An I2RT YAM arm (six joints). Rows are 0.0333 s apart.
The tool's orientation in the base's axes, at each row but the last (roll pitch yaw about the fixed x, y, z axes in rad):
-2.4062 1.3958 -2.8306
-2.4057 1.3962 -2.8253
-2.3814 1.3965 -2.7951
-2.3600 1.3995 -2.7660
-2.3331 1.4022 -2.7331
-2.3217 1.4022 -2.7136
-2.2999 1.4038 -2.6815
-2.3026 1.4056 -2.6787
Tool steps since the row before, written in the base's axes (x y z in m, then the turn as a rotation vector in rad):
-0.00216 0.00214 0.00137 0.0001 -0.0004 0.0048
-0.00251 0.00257 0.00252 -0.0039 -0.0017 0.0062
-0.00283 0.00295 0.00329 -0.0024 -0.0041 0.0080
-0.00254 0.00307 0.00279 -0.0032 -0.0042 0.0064
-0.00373 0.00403 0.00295 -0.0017 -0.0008 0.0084
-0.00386 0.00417 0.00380 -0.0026 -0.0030 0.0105
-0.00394 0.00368 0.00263 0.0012 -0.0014 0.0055
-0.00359 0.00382 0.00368 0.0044 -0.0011 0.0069
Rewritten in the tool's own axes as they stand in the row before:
-0.00111 0.00092 -0.00301 -0.0047 -0.0009 -0.0004
-0.00221 0.00105 -0.00365 -0.0054 -0.0038 -0.0036
-0.00295 0.00119 -0.00417 -0.0072 -0.0056 -0.0015
-0.00254 0.00150 -0.00387 -0.0055 -0.0058 -0.0020
-0.00260 0.00192 -0.00533 -0.0080 -0.0024 -0.0022
-0.00345 0.00193 -0.00558 -0.0097 -0.0050 -0.0024
-0.00228 0.00164 -0.00530 -0.0055 -0.0015 0.0010
-0.00338 0.00180 -0.00513 -0.0074 -0.0003 0.0037

